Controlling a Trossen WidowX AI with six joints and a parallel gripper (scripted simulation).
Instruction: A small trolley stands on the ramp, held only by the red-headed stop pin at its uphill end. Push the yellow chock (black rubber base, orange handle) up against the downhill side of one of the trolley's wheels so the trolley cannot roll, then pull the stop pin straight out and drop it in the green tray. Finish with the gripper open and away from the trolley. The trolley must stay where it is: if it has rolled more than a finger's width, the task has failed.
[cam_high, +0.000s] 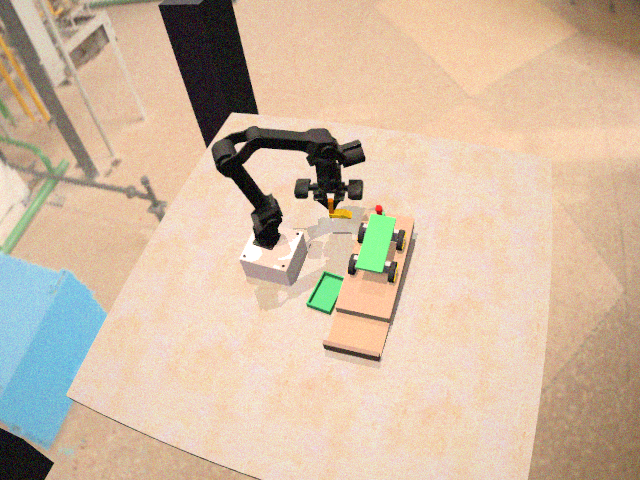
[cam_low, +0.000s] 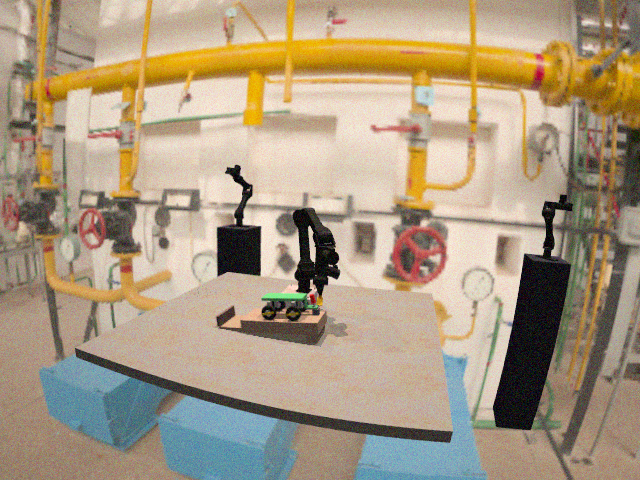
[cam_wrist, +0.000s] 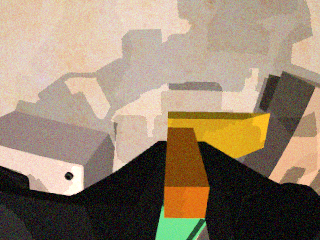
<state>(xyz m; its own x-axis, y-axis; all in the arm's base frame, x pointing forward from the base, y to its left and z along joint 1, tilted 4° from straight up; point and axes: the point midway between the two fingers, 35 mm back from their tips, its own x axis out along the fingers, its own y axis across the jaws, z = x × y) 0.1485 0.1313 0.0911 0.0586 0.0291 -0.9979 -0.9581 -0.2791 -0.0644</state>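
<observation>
My gripper tip is 6 cm short of the green tray, 20 cm to the left of it and 13 cm above it. From my gripper tip the other things lie so: red-headed stop pin 14 cm ahead, 2 cm to the left, 1 cm above; then yellow chock 2 cm ahead, 1 cm to the left, 1 cm below; then trolley 17 cm ahead, 9 cm to the right, 1 cm below.
</observation>
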